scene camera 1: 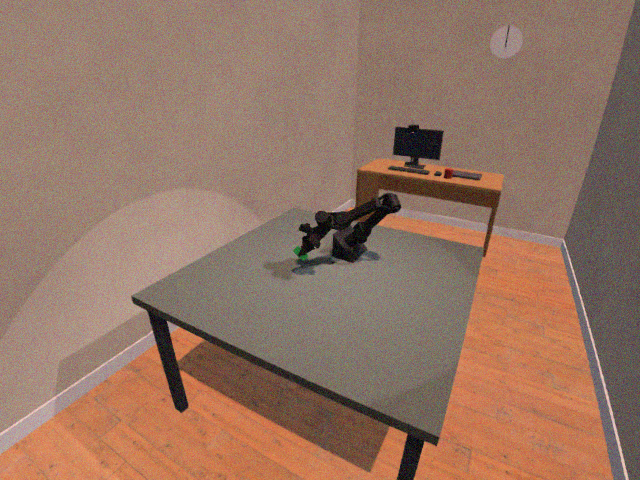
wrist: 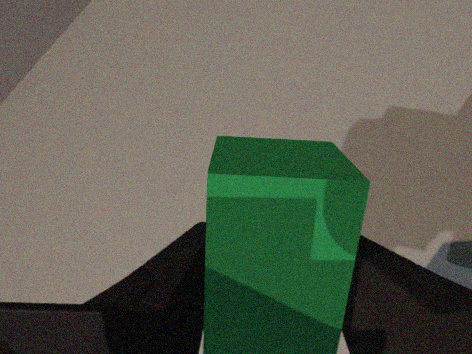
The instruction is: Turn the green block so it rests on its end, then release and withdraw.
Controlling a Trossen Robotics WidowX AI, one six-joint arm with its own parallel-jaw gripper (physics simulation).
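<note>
The green block [scene camera 1: 297, 251] [wrist: 272, 225] is held in my gripper [scene camera 1: 301, 253] [wrist: 266, 236], which is shut on it. In the wrist view the block stands out beyond the two dark fingers, one on its left side and one on its right, and its lower part runs out of the frame. In the scene view the block is small and partly hidden by a finger, with green showing on both sides of it. The gripper slants down toward the table, and block and fingertips appear raised above the top, with shadows below them. The block's exact tilt is hard to tell.
The grey table [scene camera 1: 361, 320] carries the arm's base [scene camera 1: 347, 246], right of the gripper in the scene view. The table's far left edge runs behind the gripper. A wooden desk [scene camera 1: 429, 180] with a monitor [scene camera 1: 417, 143] and a red mug [scene camera 1: 448, 173] stands beyond the table.
</note>
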